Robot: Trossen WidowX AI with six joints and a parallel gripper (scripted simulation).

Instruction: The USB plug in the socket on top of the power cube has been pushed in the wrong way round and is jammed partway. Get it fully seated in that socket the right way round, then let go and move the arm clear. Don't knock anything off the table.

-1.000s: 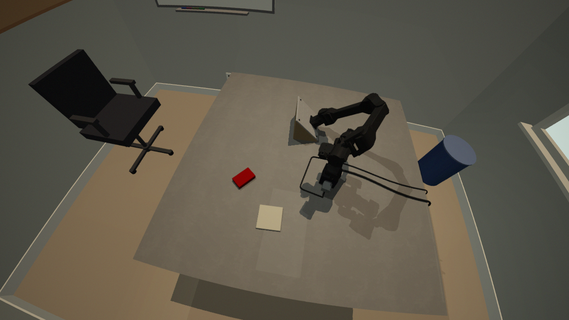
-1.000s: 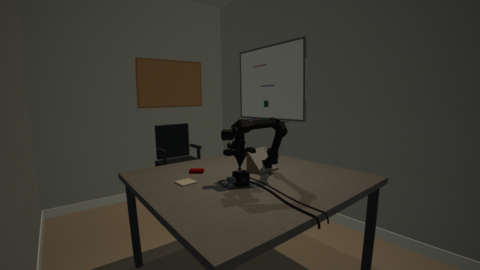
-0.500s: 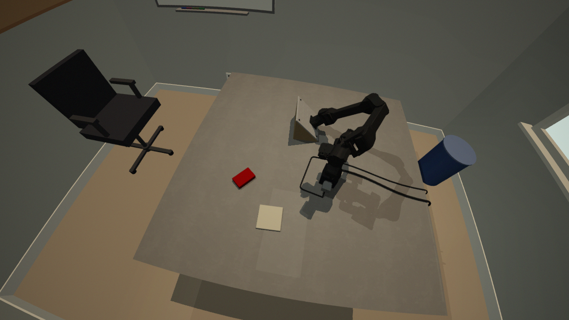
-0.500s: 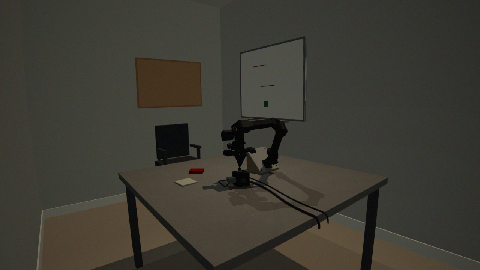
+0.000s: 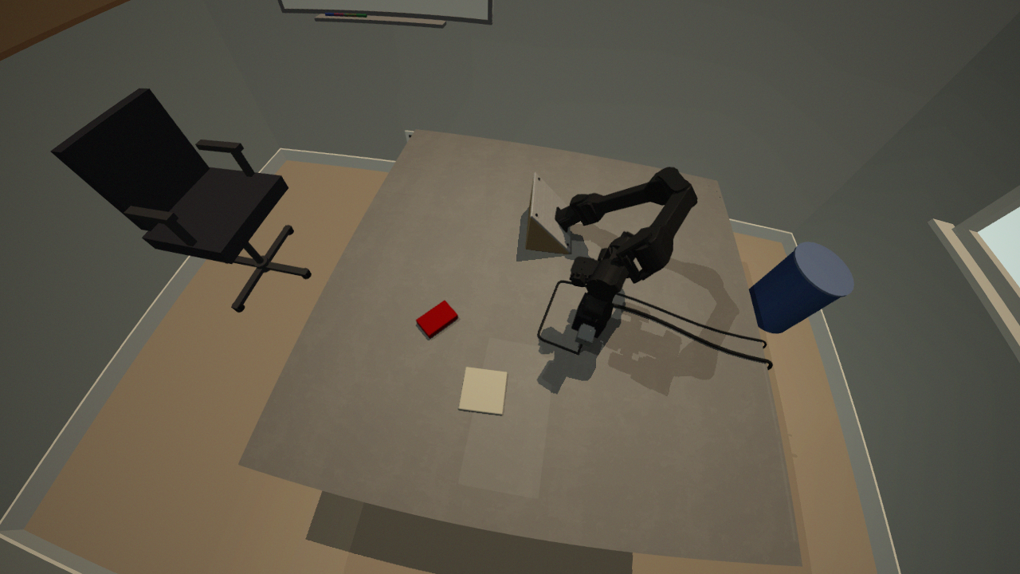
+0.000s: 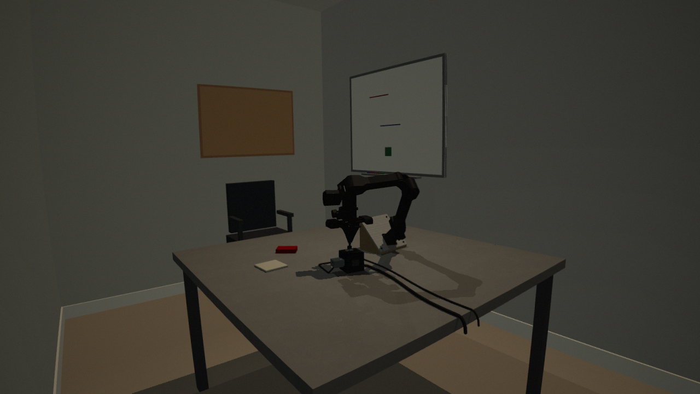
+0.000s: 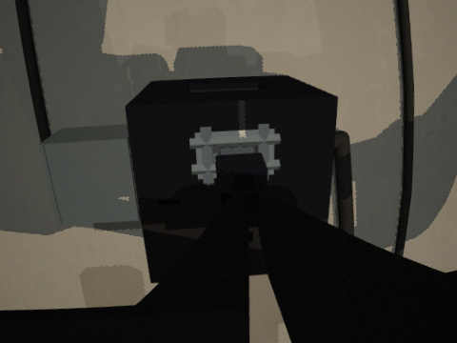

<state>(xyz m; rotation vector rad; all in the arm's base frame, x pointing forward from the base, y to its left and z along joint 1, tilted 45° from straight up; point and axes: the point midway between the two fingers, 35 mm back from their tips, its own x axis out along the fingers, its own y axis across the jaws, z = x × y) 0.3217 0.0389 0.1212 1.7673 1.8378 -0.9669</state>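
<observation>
My gripper tip is now 20 mm above the dark USB plug. From my gripper tip the other things lie so: silver socket 40 mm below, 10 mm to the right; then red block 390 mm to the right, 100 mm below, 100 mm ahead.
</observation>
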